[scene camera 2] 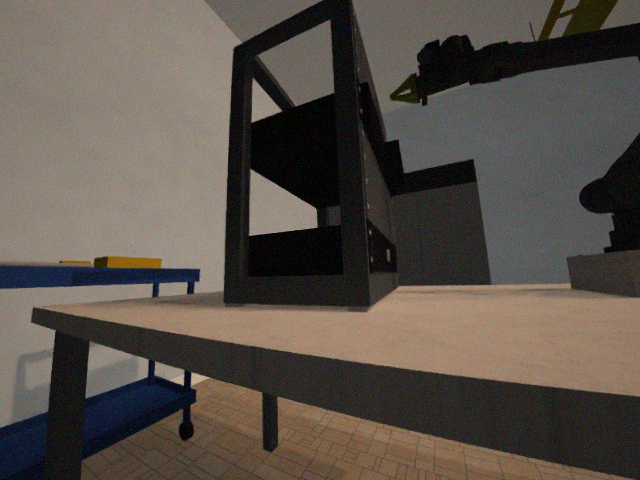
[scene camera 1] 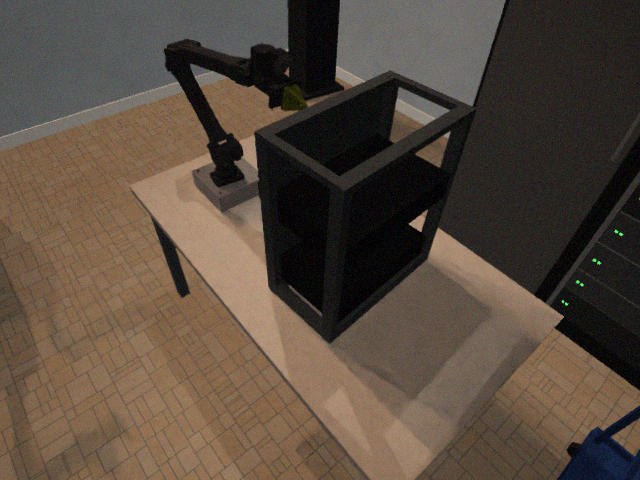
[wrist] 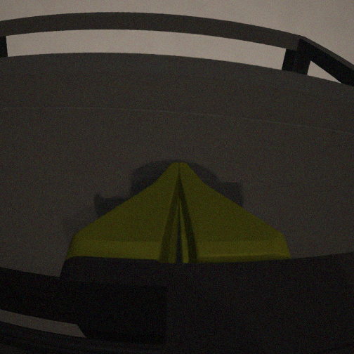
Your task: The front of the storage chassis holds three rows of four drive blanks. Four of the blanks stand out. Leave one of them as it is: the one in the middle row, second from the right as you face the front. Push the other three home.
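Where they show: gripper, fingertip midpoint: (scene camera 2: 390, 97); arm's base, origin of the base link: (scene camera 1: 227, 177).
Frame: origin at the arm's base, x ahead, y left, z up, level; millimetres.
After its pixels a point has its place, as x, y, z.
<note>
My gripper (scene camera 1: 305, 107) @(453, 103, 499) (scene camera 2: 391, 97) @(453, 103, 499) (wrist: 178, 174) has yellow-green fingers. They are shut tip to tip with nothing between them. The gripper is raised at the front side of the dark rack frame (scene camera 1: 336, 268) @(819, -27, 287) (scene camera 2: 354, 170) @(440, 406, 148) (wrist: 125, 21), near its upper part. In scene camera 2 a gap shows between the fingertips and the rack. In the wrist view the fingers are in front of a plain dark grey panel (wrist: 150, 130) and cast a shadow on it. An upper black box (scene camera 1: 392, 191) @(698, 235, 334) (scene camera 2: 294, 149) @(585, 390, 246) sits inside the rack. The drive blanks cannot be made out; the rack's front is too edge-on or hidden.
The rack stands on the table (scene camera 1: 232, 258) @(348, -139, -78) (scene camera 2: 465, 330) @(303, 467, -78), facing the arm's base block (scene camera 1: 227, 193) @(91, -39, -3) (scene camera 2: 604, 271) @(83, 62, -36). A lower black box (scene camera 2: 294, 253) @(581, 399, 22) is in the rack. A tall cabinet (scene camera 1: 496, 180) and a blue cart (scene camera 1: 599, 454) (scene camera 2: 129, 279) stand beyond the table.
</note>
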